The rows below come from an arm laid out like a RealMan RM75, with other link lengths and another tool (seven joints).
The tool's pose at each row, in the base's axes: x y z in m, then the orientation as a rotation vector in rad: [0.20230, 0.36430, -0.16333, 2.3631, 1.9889, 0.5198]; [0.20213, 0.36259, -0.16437, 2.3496, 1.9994, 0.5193]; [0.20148, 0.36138, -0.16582, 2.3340, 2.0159, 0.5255]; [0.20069, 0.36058, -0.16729, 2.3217, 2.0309, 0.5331]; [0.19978, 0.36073, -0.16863, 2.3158, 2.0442, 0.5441]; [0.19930, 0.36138, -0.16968, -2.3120, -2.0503, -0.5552]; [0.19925, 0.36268, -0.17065, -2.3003, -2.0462, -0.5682]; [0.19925, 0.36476, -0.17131, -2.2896, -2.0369, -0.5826]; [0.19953, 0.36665, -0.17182, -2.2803, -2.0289, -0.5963]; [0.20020, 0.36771, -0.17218, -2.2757, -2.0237, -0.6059]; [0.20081, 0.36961, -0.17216, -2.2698, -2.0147, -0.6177]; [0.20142, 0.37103, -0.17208, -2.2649, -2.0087, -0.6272]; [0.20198, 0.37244, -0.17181, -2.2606, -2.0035, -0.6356]
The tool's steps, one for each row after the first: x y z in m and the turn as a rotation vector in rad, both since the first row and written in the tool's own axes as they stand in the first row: [-0.00192, -0.00006, 0.00059, -0.0014, -0.0010, -0.0111]; [-0.00352, -0.00076, 0.00155, -0.0023, 0.0036, -0.0254]; [-0.00476, -0.00168, 0.00257, -0.0024, 0.0098, -0.0373]; [-0.00507, -0.00287, 0.00363, -0.0008, 0.0196, -0.0450]; [-0.00477, -0.00369, 0.00464, 0.0006, 0.0298, -0.0482]; [-0.00377, -0.00420, 0.00580, 0.0016, 0.0431, -0.0496]; [-0.00193, -0.00475, 0.00685, 0.0032, 0.0585, -0.0477]; [-0.00020, -0.00495, 0.00779, 0.0039, 0.0722, -0.0462]; [0.00082, -0.00460, 0.00852, 0.0030, 0.0806, -0.0448]; [0.00273, -0.00438, 0.00904, 0.0031, 0.0921, -0.0416]; [0.00420, -0.00405, 0.00941, 0.0027, 0.1009, -0.0398]; [0.00570, -0.00373, 0.00959, 0.0022, 0.1086, -0.0383]
